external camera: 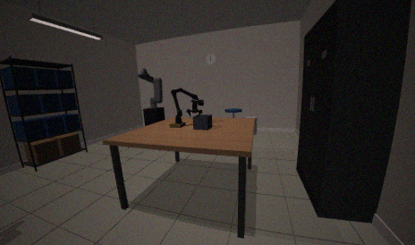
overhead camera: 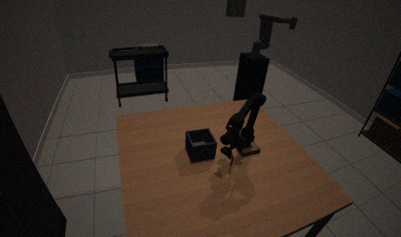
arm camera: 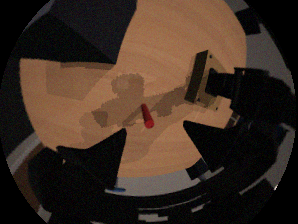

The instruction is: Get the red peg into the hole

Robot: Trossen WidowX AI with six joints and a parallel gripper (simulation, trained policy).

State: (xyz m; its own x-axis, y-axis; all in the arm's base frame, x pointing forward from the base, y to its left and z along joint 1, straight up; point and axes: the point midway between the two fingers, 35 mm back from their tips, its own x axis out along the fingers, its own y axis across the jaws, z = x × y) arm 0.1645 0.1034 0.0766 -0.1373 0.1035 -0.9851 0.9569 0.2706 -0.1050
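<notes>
My gripper tip is 4 cm above the red peg and 1 cm short of it. The rest, counted from my gripper tip: grey plate: 18 cm to the right, 16 cm ahead, 4 cm below.
</notes>
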